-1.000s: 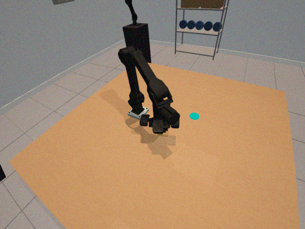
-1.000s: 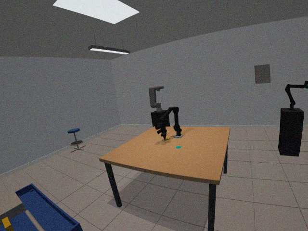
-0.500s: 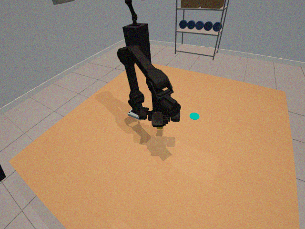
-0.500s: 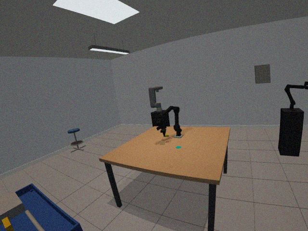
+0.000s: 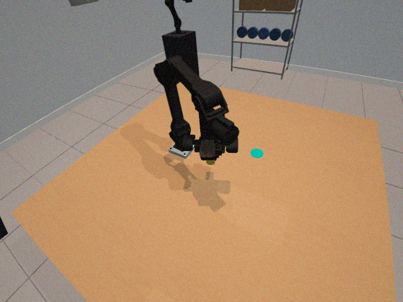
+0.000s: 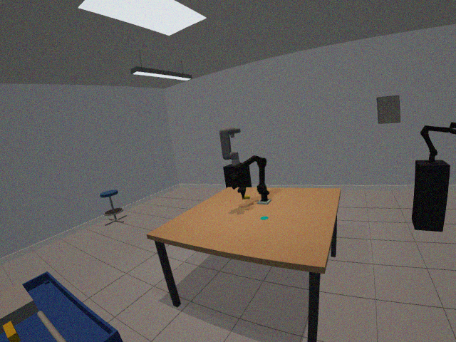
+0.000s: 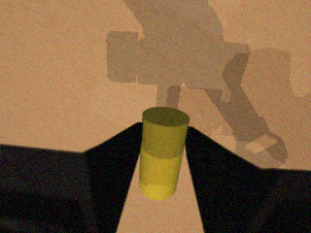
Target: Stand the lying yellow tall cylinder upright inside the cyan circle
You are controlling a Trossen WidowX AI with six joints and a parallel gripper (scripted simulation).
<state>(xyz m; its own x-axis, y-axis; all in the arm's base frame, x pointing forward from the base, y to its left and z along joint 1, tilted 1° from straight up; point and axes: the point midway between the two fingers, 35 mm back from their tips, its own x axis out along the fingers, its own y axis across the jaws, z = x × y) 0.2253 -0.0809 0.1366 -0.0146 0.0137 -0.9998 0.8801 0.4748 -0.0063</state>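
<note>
The yellow tall cylinder is 1 cm behind my gripper tip and 2 cm to the left of it. Round my gripper tip: cyan circle: 10 cm ahead, 23 cm to the left, 12 cm below.
</note>
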